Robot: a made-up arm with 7 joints.
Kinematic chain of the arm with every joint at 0, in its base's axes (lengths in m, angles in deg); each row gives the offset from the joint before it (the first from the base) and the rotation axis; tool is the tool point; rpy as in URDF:
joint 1: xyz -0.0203 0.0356 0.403 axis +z
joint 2: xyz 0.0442 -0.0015 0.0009 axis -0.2 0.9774 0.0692
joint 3: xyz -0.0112 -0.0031 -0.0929 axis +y
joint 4: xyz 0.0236 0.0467 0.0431 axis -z
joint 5: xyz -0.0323 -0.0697 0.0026 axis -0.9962 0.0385 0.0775
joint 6: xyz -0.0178 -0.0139 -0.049 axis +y
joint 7: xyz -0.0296 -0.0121 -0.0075 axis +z
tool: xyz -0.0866 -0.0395 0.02 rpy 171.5 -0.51 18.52
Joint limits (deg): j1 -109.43..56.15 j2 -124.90..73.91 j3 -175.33..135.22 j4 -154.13..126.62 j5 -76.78..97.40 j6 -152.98..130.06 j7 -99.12..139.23
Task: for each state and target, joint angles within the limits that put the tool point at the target. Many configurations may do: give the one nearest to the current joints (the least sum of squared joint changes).
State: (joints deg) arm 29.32 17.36 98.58 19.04 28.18 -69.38 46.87
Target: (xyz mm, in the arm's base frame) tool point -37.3 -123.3 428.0
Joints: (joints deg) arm -0.17 27.47 80.87 6.16 17.96 -76.12 30.31
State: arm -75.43 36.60 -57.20 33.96 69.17 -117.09 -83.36
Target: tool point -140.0 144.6 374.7
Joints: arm -80.64 62.75 -37.68 34.09 74.11 -125.53 -97.29
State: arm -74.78 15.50 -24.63 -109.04 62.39 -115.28 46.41
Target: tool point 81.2 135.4 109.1
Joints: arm -44.50 44.77 36.53 -132.69 44.95 -105.14 22.43
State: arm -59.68 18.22 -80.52 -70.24 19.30 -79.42 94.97
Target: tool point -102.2 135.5 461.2
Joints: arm -70.66 6.97 -114.34 -78.62 39.57 -78.23 94.69
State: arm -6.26 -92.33 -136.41 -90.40 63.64 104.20 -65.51
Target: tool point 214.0 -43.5 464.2
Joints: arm -28.32 -124.90 -175.33 -85.86 46.19 90.30 -28.38
